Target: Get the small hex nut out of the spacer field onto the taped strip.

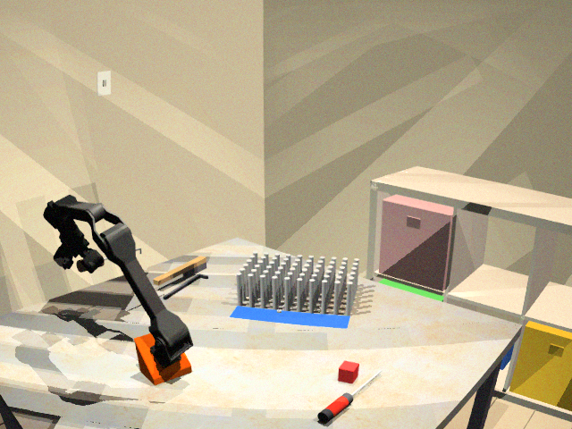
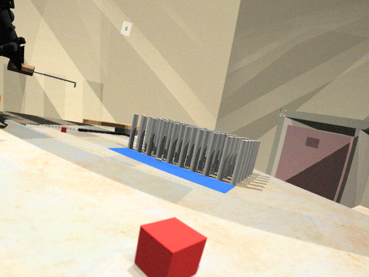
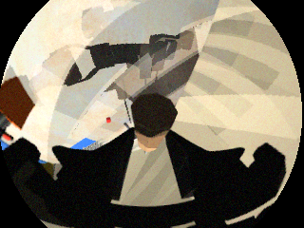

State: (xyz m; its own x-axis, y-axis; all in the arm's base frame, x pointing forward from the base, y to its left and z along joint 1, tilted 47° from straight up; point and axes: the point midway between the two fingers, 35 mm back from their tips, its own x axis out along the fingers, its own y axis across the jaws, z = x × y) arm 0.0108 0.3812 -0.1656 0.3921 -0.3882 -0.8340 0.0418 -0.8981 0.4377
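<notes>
Right now my gripper tip is 10 cm short of the hook tool, 1 cm to the right of it and 1 cm above it. From my gripper tip the other things lie so: blue taped strip (45 cm ahead, 41 cm to the right, 19 cm below); then tiny red cube (19 cm ahead, 9 cm to the right, 18 cm below); then hex nut (45 cm ahead, 36 cm to the right, 19 cm below).
</notes>
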